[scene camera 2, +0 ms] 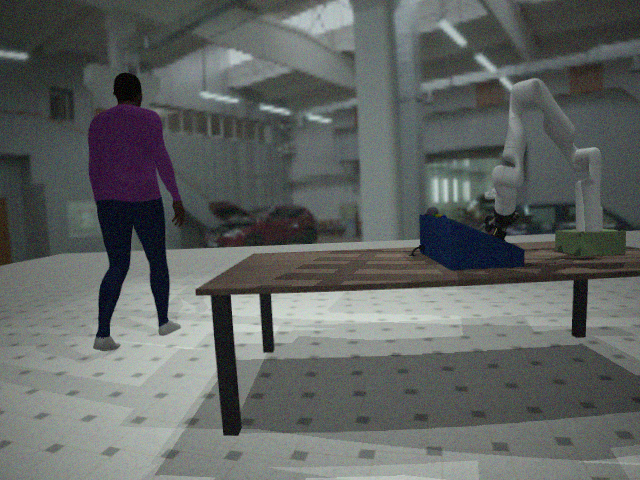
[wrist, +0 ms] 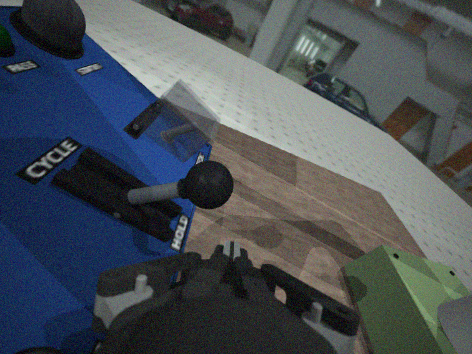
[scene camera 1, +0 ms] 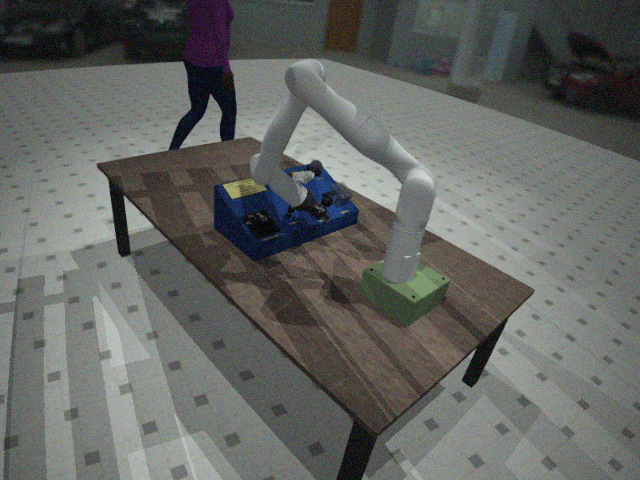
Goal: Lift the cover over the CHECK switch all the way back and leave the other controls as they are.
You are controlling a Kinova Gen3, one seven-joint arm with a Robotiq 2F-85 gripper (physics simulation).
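Where they show: gripper, fingertip midpoint: (wrist: 230,251) (scene camera 1: 327,219); arm's base, origin of the base link: (scene camera 2: 588,231) (wrist: 468,342) (scene camera 1: 396,273).
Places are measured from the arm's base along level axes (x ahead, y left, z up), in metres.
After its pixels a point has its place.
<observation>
A blue control panel (scene camera 1: 237,224) @[y 0.327, x 0.435, z 0.000 m] (scene camera 2: 461,248) @[y 0.348, x 0.547, z -0.018 m] (wrist: 97,95) @[y -0.066, x 0.555, z 0.035 m] stands on the wooden table (scene camera 1: 347,333) @[y 0.218, x -0.075, z -0.091 m] (scene camera 2: 328,276) @[y 0.447, x 0.981, z -0.091 m]. At its right end a clear hinged cover (wrist: 194,109) @[y -0.100, x 0.453, z 0.058 m] (scene camera 1: 341,192) @[y -0.094, x 0.441, z 0.053 m] sits tilted over a small grey toggle switch (wrist: 176,131); its label is mostly hidden. Just in front of it a lever with a black ball knob (wrist: 206,184) @[y 0.019, x 0.394, z 0.068 m] (scene camera 1: 327,200) @[y 0.012, x 0.380, z 0.066 m] sticks out of a black slot marked HOLD. My gripper (wrist: 230,251) @[y 0.022, x 0.348, z 0.007 m] (scene camera 1: 323,215) @[y 0.022, x 0.348, z 0.007 m] (scene camera 2: 499,231) @[y 0.022, x 0.348, z 0.007 m] is shut and empty. It hovers low by the panel's right front edge, short of the lever knob and the cover.
The arm's green base (scene camera 1: 406,292) @[y 0.034, x -0.084, z 0.001 m] (wrist: 385,291) @[y -0.048, x 0.084, z -0.034 m] stands on the table right of the panel. A large black knob (wrist: 69,28) @[y -0.077, x 0.596, z 0.087 m] (scene camera 1: 314,167) @[y -0.067, x 0.603, z 0.093 m] marked STATUS sits at the panel's top. A person in a purple top (scene camera 1: 209,43) (scene camera 2: 125,157) walks beyond the table's far corner.
</observation>
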